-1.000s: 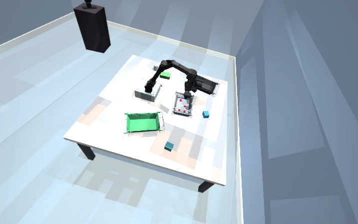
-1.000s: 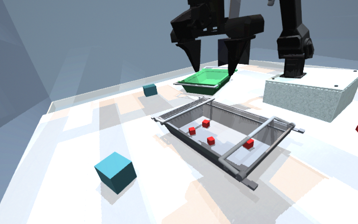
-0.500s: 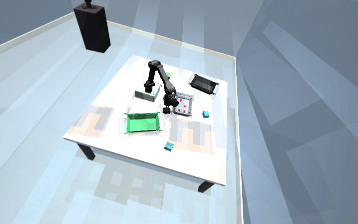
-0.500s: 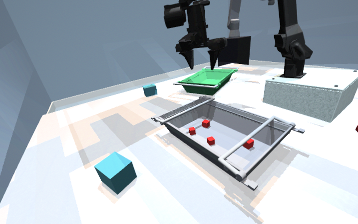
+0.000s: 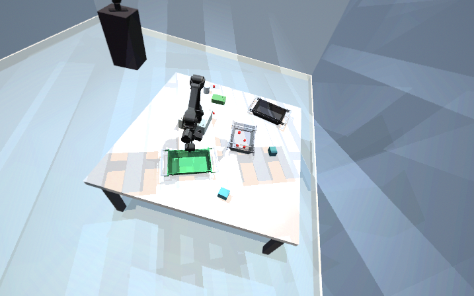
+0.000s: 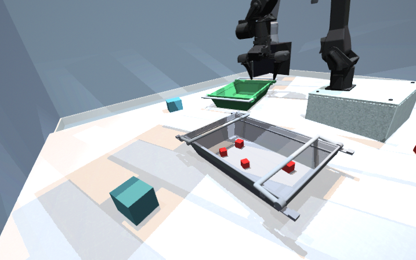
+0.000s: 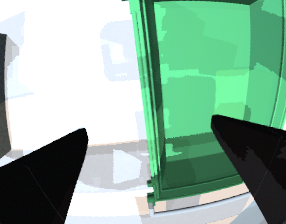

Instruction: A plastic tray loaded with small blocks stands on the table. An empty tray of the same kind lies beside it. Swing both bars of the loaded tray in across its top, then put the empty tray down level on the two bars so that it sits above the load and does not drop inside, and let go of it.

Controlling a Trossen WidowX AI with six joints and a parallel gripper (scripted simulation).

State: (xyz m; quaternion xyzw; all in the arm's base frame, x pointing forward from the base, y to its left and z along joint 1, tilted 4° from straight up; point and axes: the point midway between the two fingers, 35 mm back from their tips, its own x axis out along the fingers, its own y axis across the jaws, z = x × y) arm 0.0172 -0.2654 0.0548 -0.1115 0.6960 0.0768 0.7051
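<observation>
The green tray lies 90 mm to the right of my gripper tip, 50 mm below it and 20 mm ahead of it. Round my gripper tip: green block (650 mm to the left, 90 mm ahead, 70 mm below); then red block (470 mm to the left, 90 mm below, 80 mm ahead).
</observation>
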